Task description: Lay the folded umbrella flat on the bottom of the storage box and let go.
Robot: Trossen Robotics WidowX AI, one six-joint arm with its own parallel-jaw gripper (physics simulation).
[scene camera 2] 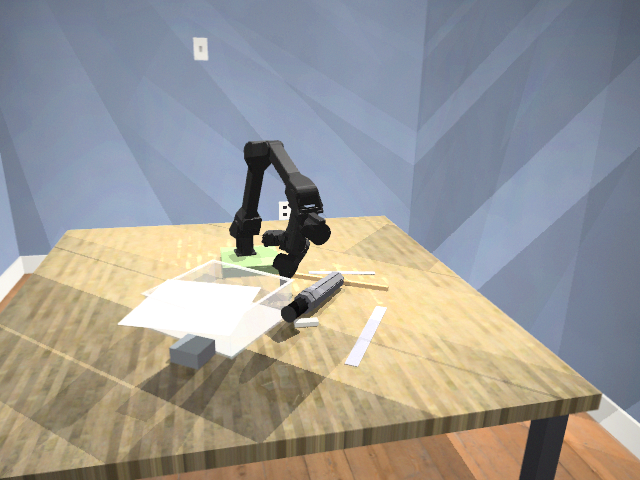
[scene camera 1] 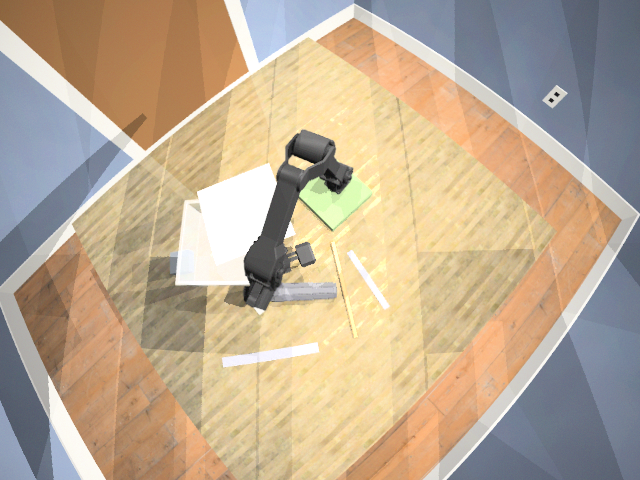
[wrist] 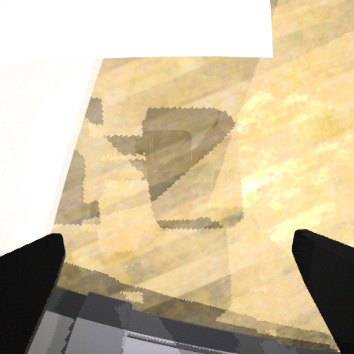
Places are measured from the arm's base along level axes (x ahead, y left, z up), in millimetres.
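Pixels of known places: gripper, fingertip midpoint: [wrist: 179, 243]; arm's base, link origin: [scene camera 2: 245, 252] [scene camera 1: 337, 182].
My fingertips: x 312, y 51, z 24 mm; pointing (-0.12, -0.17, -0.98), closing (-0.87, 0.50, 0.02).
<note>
For each thing: its top centre in the pictures, then the offset to it from my fingertips. "spot": a spot on its surface instead.
- folded umbrella, top centre: [scene camera 2: 314, 285] [scene camera 1: 288, 291] 52 mm ahead, 65 mm left, 0 mm up
- translucent storage box, top centre: [scene camera 2: 220, 286] [scene camera 1: 219, 239] 74 mm ahead, 190 mm right, 40 mm up
- white sheet, surface spot: [scene camera 2: 206, 304] [scene camera 1: 245, 219] spot: 25 mm back, 216 mm right, 53 mm down
- grey block, top centre: [scene camera 2: 192, 343] [scene camera 1: 179, 261] 221 mm ahead, 278 mm right, 21 mm down
- thin yellow strip, top centre: [scene camera 2: 338, 279] [scene camera 1: 344, 288] 60 mm back, 181 mm left, 45 mm down
- small white piece, top centre: [scene camera 2: 306, 320] 153 mm ahead, 8 mm left, 45 mm down
The folded umbrella [scene camera 1: 310, 291] [scene camera 2: 323, 294] [wrist: 100, 327], grey with a black end in scene camera 2, lies on the table beside the storage box. The translucent storage box [scene camera 1: 214, 283] [scene camera 2: 248, 333] [wrist: 30, 150] stands with a white sheet [scene camera 1: 237, 217] [scene camera 2: 206, 304] [wrist: 135, 30] over much of it, hiding part of its inside. My gripper [scene camera 2: 285, 268] [wrist: 179, 243] is open and empty, low near the box's edge and the umbrella. In the wrist view the umbrella shows along the bottom, below the fingertips. In scene camera 1 the arm hides the fingers and one umbrella end.
A grey block [scene camera 1: 180, 262] [scene camera 2: 192, 352] is at the box's far side from the umbrella. White strips [scene camera 1: 271, 354] [scene camera 1: 368, 279] and a thin yellow strip [scene camera 1: 343, 289] lie around the umbrella. A small white piece [scene camera 2: 307, 322] lies beside it. A green slab [scene camera 1: 333, 209] [scene camera 2: 248, 267] is under the arm's base.
</note>
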